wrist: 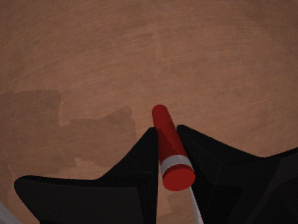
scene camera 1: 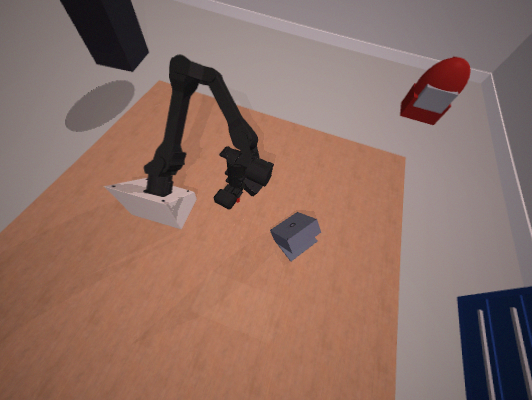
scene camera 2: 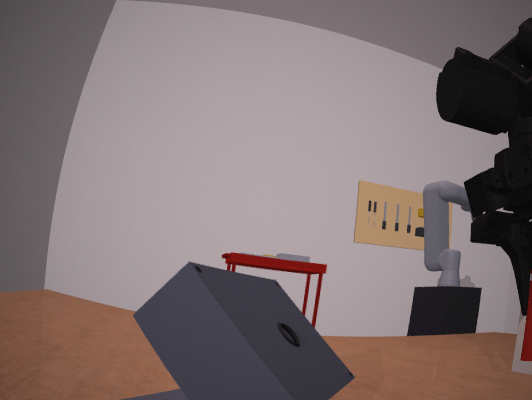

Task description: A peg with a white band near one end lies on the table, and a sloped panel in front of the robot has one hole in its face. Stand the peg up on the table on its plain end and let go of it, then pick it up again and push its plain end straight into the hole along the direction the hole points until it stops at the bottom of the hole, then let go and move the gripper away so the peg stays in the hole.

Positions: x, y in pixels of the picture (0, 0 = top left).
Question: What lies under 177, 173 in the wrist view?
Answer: A red peg.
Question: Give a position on a grey sloped panel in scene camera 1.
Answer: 293, 238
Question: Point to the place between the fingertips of my gripper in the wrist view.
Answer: At 166, 132
